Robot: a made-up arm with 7 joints.
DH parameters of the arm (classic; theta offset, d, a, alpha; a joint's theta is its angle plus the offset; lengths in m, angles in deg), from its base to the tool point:
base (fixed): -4.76 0 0.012 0
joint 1: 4.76 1.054 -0.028 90
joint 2: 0 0.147 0.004 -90
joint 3: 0 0.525 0.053 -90
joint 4: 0 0.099 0.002 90
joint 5: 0 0.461 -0.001 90
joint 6: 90 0.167 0.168 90
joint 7: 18.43 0 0.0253 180
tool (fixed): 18.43 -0.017 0 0
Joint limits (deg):
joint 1: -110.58..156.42
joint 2: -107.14..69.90
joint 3: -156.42..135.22
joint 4: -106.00..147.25
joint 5: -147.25..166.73
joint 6: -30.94..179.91
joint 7: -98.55..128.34
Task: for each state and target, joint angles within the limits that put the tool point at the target. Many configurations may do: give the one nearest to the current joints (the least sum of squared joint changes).
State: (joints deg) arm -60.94 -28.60 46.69 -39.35 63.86 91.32 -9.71
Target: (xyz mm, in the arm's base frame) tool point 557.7 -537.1 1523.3
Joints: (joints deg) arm -29.47 -51.44 55.53 -20.70 67.63 127.93 -10.50
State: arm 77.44 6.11 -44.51 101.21 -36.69 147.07 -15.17
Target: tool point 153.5 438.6 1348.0
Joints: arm 96.50 -11.32 -14.45 147.25 -43.14 150.90 -18.85
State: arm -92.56 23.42 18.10 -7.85 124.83 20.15 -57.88
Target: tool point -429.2 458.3 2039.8
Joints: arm -59.22 20.71 25.29 -37.05 116.71 31.16 -61.47
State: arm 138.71 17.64 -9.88 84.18 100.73 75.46 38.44
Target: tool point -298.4 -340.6 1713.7
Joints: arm 156.42 19.81 47.89 66.01 124.46 47.12 38.51
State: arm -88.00 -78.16 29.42 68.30 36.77 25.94 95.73
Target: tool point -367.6 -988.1 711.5
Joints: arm -100.67 -87.62 7.75 27.56 24.84 22.58 87.12
